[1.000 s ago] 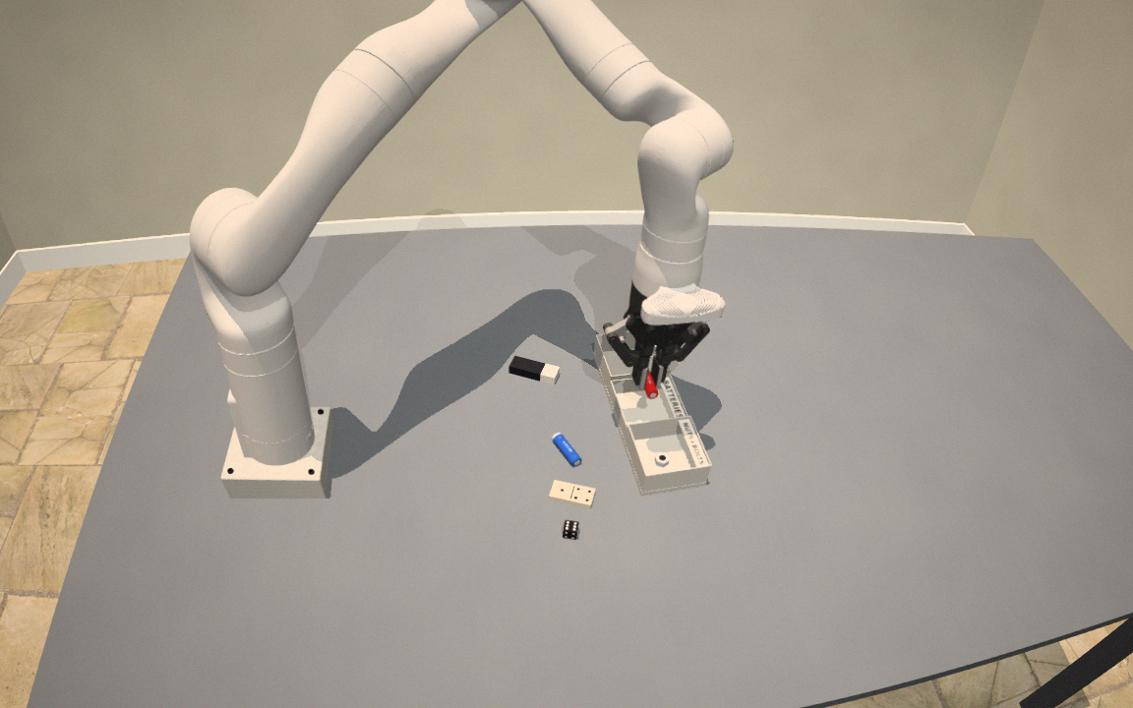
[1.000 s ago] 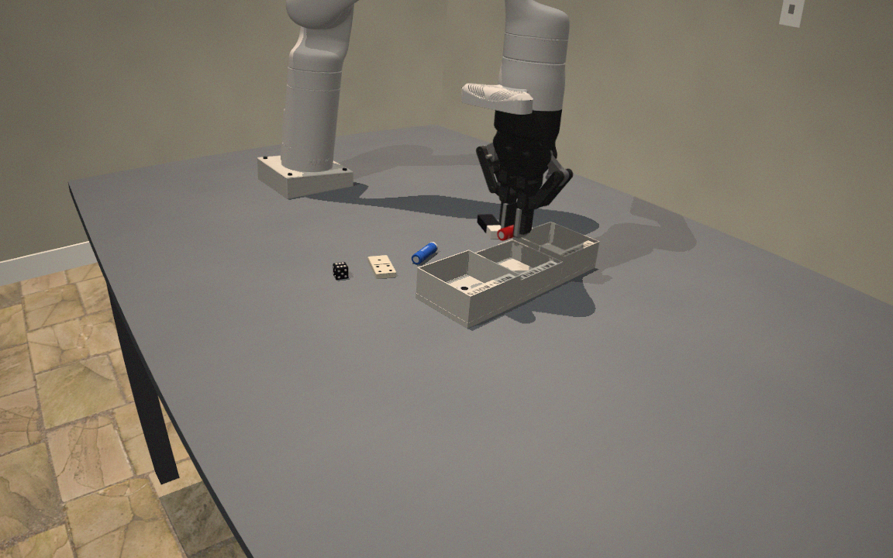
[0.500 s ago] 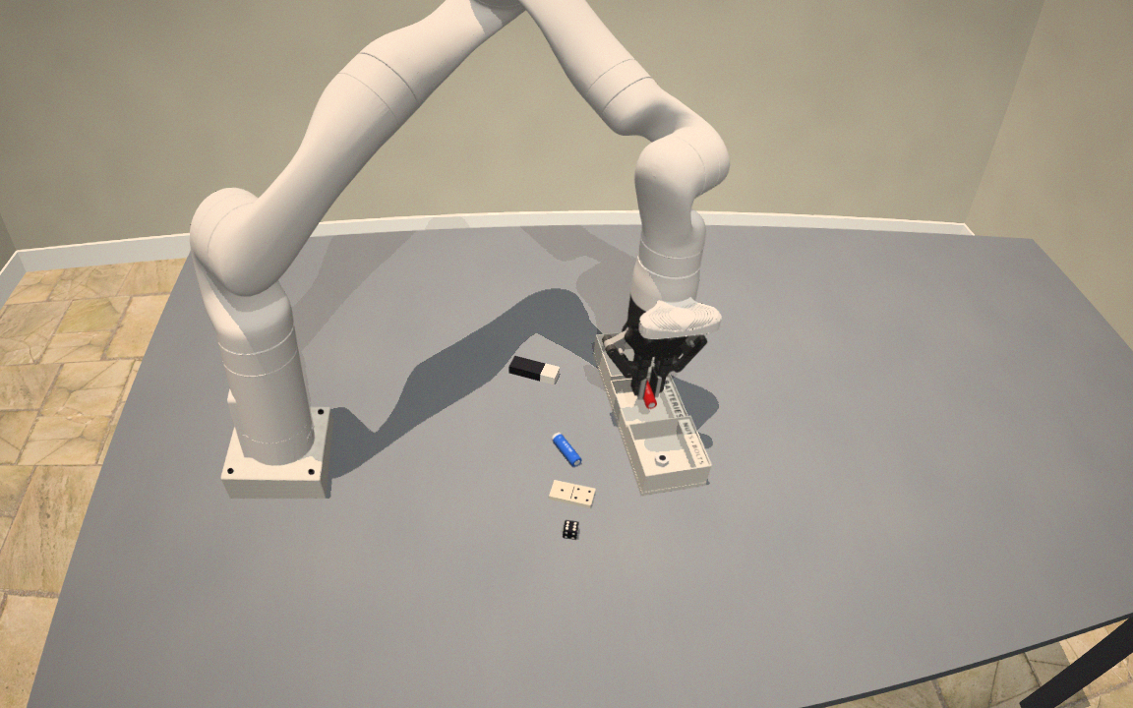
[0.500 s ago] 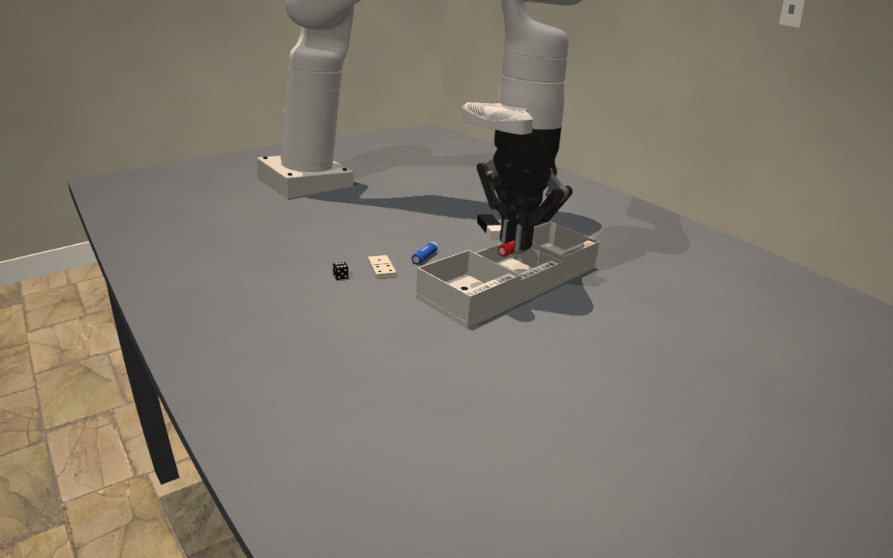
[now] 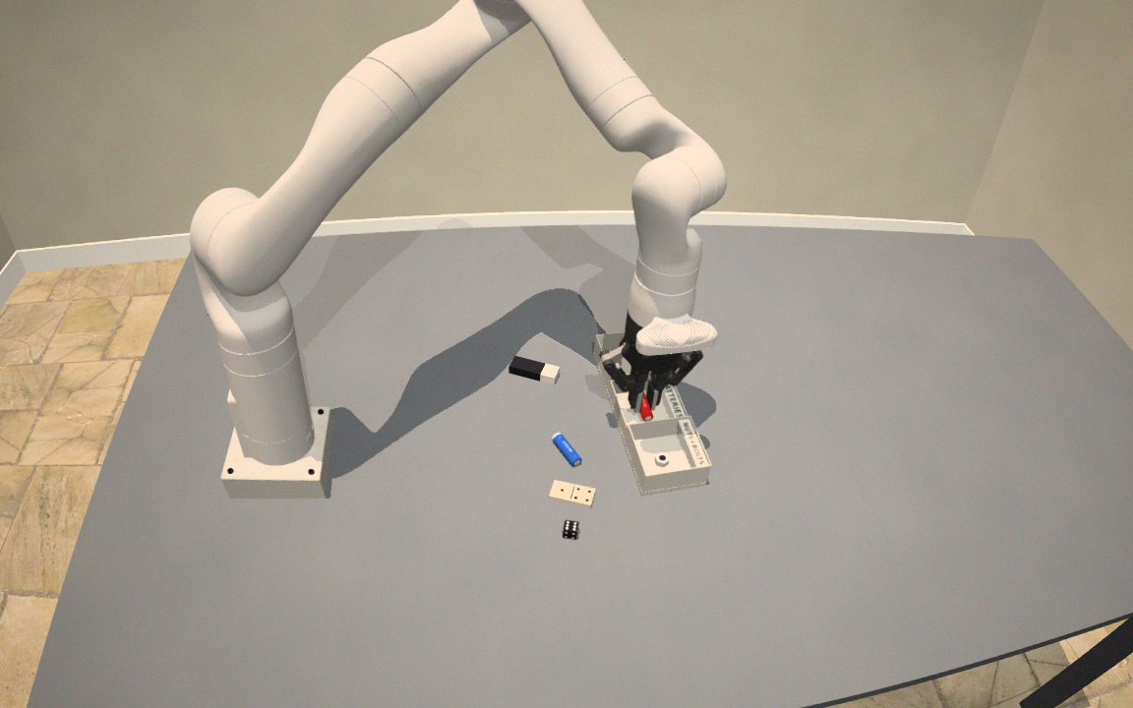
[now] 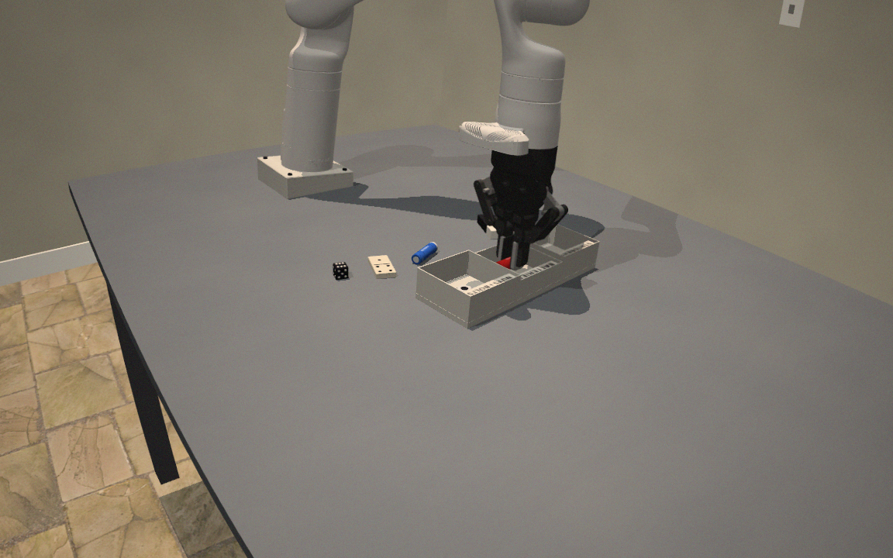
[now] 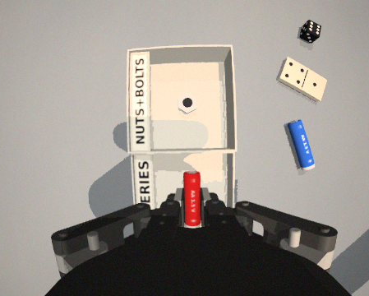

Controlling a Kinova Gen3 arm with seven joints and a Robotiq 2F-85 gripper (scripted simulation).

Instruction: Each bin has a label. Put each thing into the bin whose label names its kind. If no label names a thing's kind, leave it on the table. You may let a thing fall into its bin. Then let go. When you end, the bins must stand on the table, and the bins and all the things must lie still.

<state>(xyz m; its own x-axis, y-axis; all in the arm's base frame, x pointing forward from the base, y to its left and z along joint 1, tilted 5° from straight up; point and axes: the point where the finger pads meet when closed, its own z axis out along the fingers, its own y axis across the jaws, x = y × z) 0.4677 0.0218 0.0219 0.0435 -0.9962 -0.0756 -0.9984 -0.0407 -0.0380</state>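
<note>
My hand is 1 cm short of the bin row and 2 cm above it. Also, from my hand: blue battery: 11 cm behind, 5 cm to the right, 3 cm below; then red battery: 2 cm below; then nut: 1 cm ahead, 8 cm to the right, 3 cm below.
</note>
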